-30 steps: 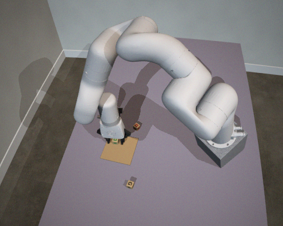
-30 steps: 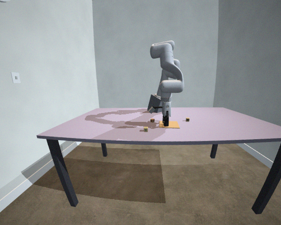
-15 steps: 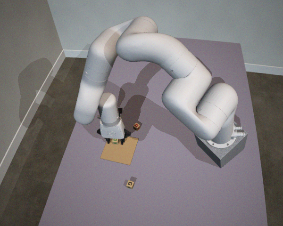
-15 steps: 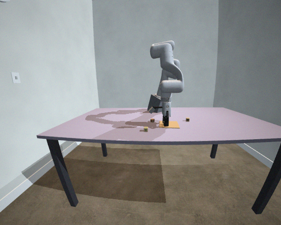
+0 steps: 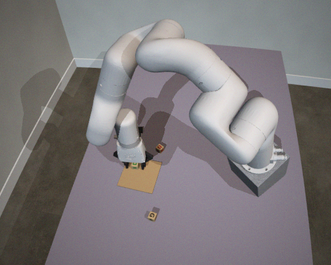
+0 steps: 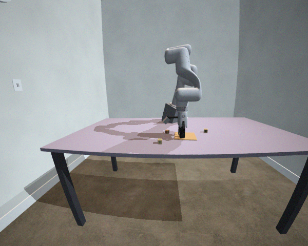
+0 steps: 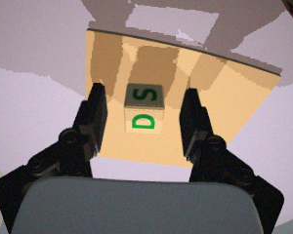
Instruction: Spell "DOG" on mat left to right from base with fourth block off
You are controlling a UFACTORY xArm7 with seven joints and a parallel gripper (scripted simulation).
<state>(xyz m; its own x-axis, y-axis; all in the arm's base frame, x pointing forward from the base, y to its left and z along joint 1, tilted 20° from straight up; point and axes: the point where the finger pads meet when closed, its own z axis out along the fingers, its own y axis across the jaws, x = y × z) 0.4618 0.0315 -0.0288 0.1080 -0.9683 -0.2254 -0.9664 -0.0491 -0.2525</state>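
My gripper is now 10 mm above the D block. Round my hand: G block: 190 mm to the left, 120 mm behind, 10 mm below; then mat: 30 mm to the left, 30 mm behind, 20 mm below; then O block: 130 mm to the right, 100 mm ahead, 10 mm below.
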